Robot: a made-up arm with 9 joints. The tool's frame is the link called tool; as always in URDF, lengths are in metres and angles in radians. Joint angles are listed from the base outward.
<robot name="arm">
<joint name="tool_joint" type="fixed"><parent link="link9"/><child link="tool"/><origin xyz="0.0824 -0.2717 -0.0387"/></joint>
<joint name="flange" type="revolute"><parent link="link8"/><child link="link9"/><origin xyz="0.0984 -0.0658 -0.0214"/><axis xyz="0 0 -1"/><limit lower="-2.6" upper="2.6"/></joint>
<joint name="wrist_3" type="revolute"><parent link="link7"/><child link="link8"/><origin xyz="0.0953 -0.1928 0.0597"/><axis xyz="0 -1 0"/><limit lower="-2.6" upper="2.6"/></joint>
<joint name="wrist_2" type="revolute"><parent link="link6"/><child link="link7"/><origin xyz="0.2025 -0.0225 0.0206"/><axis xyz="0 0 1"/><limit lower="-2.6" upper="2.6"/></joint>
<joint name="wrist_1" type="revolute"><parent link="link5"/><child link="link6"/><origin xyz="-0.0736 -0.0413 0.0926"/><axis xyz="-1 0 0"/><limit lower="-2.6" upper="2.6"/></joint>
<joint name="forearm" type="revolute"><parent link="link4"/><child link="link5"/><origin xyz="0.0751 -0.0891 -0.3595"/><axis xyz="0 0 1"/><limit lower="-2.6" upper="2.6"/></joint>
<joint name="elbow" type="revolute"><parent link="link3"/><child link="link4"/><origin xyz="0.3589 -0.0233 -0.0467"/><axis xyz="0 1 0"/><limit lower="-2.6" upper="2.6"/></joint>
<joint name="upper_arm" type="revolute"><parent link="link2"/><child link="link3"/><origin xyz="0.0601 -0.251 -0.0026"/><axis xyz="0 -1 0"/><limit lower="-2.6" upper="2.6"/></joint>
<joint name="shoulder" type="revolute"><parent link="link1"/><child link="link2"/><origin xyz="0.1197 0.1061 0.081"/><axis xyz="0 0 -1"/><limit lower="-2.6" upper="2.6"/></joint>
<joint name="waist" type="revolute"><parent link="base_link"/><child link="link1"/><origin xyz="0 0 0.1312"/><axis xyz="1 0 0"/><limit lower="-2.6" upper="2.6"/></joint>
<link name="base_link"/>
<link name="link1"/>
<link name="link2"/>
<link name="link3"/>
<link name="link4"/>
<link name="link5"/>
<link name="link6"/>
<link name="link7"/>
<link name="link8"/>
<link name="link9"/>
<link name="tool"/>
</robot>
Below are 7 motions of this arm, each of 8 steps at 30 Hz.
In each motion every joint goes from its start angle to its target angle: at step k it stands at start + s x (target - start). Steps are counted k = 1, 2, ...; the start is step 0. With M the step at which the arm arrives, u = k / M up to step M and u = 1 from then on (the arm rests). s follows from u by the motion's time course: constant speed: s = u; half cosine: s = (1 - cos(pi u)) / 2; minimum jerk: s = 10 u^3 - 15 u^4 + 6 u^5.
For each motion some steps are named. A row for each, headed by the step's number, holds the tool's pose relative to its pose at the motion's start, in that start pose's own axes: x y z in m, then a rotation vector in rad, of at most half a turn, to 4 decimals.
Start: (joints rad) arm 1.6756 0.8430 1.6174 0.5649 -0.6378 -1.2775 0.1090 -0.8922 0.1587
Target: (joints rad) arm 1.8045 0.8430 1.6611 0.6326 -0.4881 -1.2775 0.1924 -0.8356 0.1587
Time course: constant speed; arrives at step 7
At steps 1, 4, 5, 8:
1: -0.0032 -0.0105 -0.0009 -0.0020 0.0075 -0.0037
4: -0.0124 -0.0413 -0.0061 -0.0054 0.0307 -0.0124
5: -0.0154 -0.0513 -0.0087 -0.0057 0.0386 -0.0145
8: -0.0211 -0.0711 -0.0153 -0.0048 0.0545 -0.0176

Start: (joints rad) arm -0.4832 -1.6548 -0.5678 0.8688 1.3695 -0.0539 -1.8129 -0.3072 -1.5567
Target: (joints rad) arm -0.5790 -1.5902 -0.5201 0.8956 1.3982 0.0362 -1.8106 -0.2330 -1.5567
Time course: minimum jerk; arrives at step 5
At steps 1, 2, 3, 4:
1: 0.0012 -0.0017 -0.0007 -0.0038 -0.0021 0.0026
2: 0.0062 -0.0089 -0.0039 -0.0210 -0.0119 0.0138
3: 0.0122 -0.0183 -0.0085 -0.0452 -0.0269 0.0281
4: 0.0157 -0.0244 -0.0120 -0.0624 -0.0383 0.0372

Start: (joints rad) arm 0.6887 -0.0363 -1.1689 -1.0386 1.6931 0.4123 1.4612 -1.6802 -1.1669
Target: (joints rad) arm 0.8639 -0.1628 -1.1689 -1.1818 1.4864 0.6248 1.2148 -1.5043 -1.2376
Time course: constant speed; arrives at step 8
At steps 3, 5, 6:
3: -0.0440 -0.0270 -0.0887 0.1173 -0.1050 -0.0240
5: -0.0769 -0.0373 -0.1484 0.1918 -0.1808 -0.0526
6: -0.0943 -0.0400 -0.1784 0.2278 -0.2201 -0.0707

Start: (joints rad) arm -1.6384 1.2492 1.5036 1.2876 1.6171 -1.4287 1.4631 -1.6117 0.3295
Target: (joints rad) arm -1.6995 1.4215 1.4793 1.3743 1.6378 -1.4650 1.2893 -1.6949 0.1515
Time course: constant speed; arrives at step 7
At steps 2, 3, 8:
2: 0.0115 0.0162 -0.0351 0.0699 0.0143 0.0193
3: 0.0178 0.0253 -0.0522 0.1045 0.0193 0.0296
8: 0.0465 0.0678 -0.1161 0.2399 0.0250 0.0751

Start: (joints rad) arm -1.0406 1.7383 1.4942 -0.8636 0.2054 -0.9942 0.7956 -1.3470 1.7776
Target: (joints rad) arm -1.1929 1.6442 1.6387 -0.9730 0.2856 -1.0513 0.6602 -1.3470 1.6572
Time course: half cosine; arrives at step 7
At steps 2, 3, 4, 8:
2: 0.0120 -0.0147 0.0446 0.0399 -0.0362 0.0046
3: 0.0221 -0.0327 0.0927 0.0806 -0.0762 0.0097
4: 0.0300 -0.0557 0.1465 0.1235 -0.1222 0.0155
8: 0.0346 -0.1027 0.2407 0.1927 -0.2063 0.0254

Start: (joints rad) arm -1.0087 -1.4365 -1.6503 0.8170 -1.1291 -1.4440 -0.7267 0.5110 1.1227
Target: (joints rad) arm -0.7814 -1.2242 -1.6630 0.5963 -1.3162 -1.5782 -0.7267 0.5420 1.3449
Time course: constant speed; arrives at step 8
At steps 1, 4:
1: -0.0212 -0.0184 -0.0389 -0.0166 0.0655 -0.0457
4: -0.1004 -0.0792 -0.1387 -0.0822 0.2550 -0.1895

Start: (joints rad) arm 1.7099 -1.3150 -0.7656 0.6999 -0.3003 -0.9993 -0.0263 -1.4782 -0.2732
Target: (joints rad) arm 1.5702 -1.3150 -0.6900 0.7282 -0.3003 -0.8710 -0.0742 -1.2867 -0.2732
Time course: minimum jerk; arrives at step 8
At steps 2, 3, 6, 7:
2: -0.0094 -0.0043 -0.0015 0.0069 -0.0213 -0.0177
3: -0.0254 -0.0111 -0.0040 0.0175 -0.0563 -0.0478
6: -0.0864 -0.0324 -0.0137 0.0475 -0.1793 -0.1623
7: -0.0954 -0.0350 -0.0151 0.0507 -0.1961 -0.1791

